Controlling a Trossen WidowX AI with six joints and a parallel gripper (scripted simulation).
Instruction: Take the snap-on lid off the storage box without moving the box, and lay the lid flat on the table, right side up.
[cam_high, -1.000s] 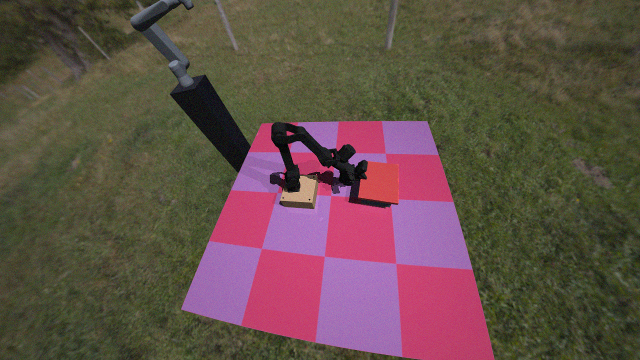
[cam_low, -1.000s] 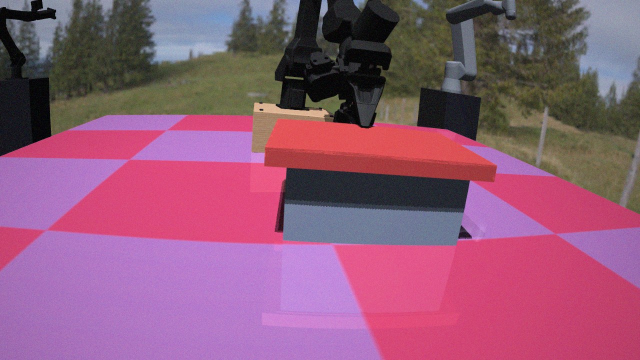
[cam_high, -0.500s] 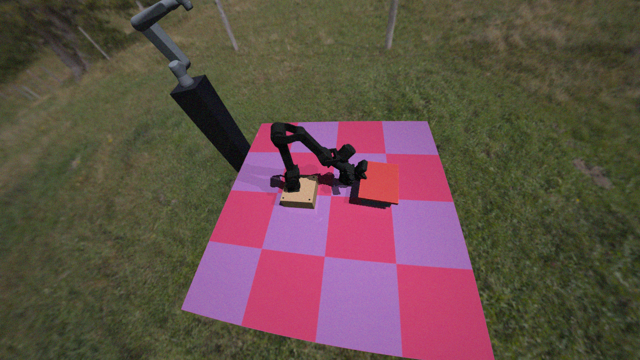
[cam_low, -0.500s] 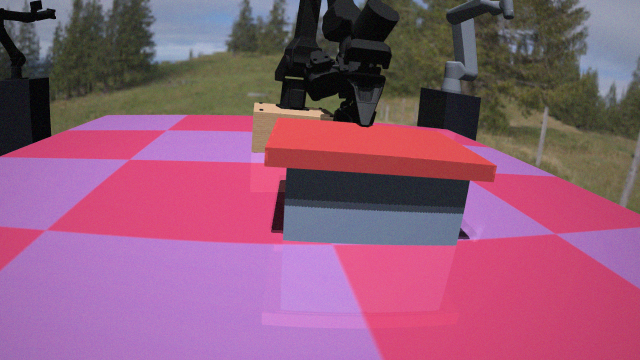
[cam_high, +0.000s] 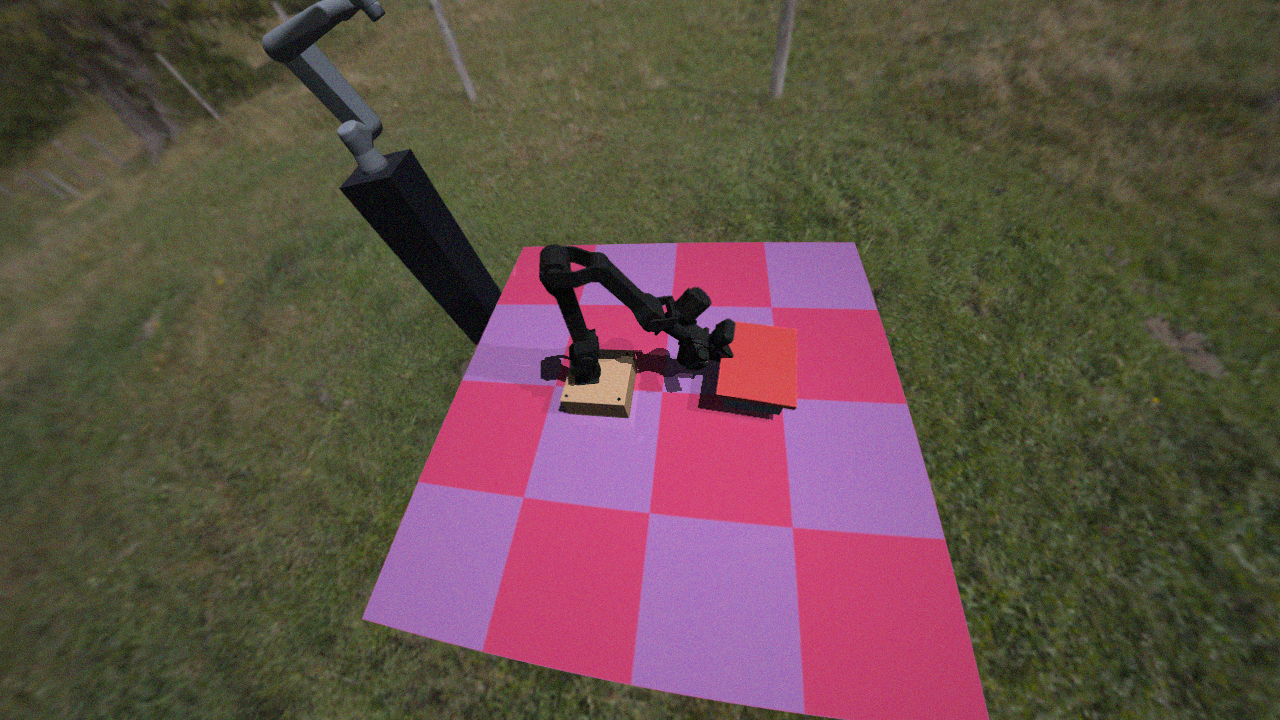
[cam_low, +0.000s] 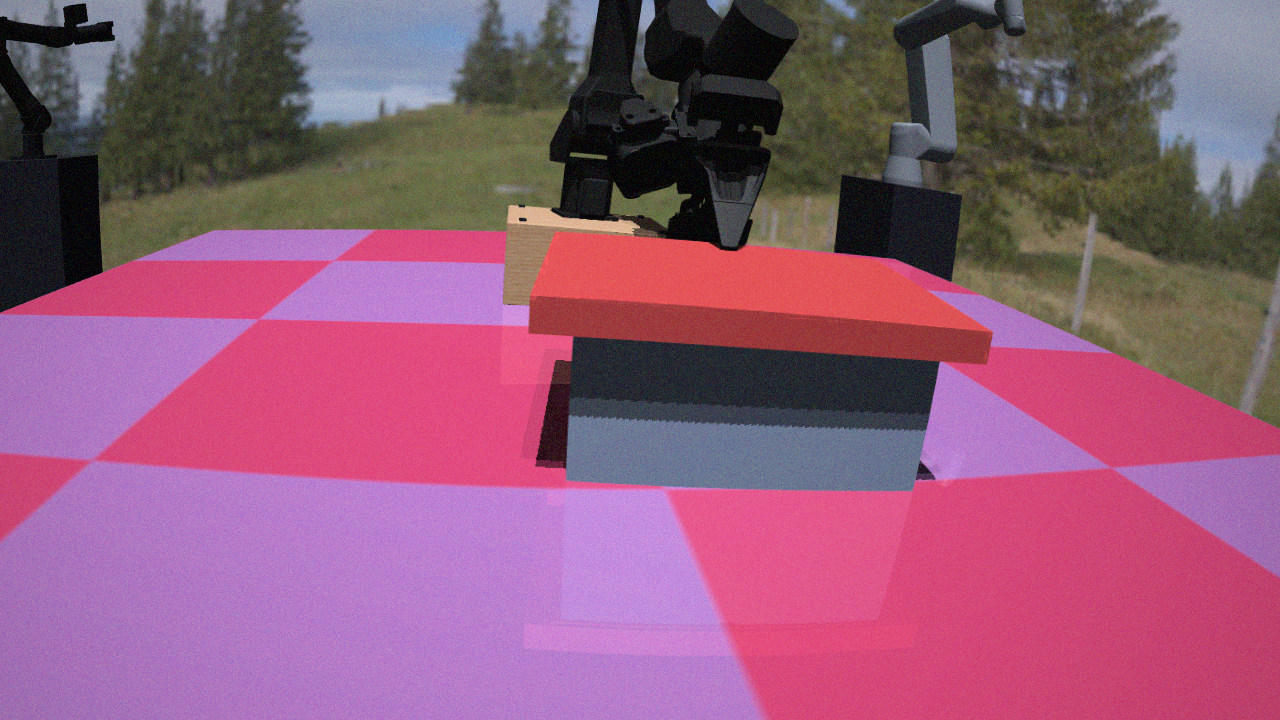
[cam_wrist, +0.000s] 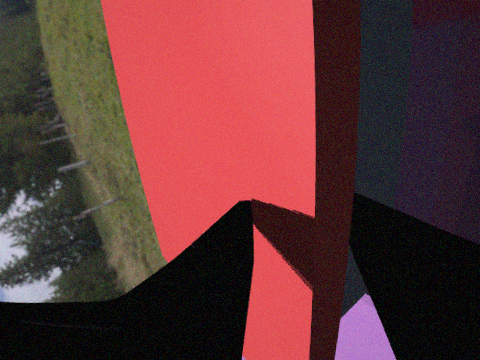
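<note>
Right now the orange-red lid is 7 cm ahead of my gripper tip and 2 cm to the right of it. Also, from my gripper tip: grey-blue storage box: 7 cm ahead, 2 cm to the right, 4 cm below.
</note>
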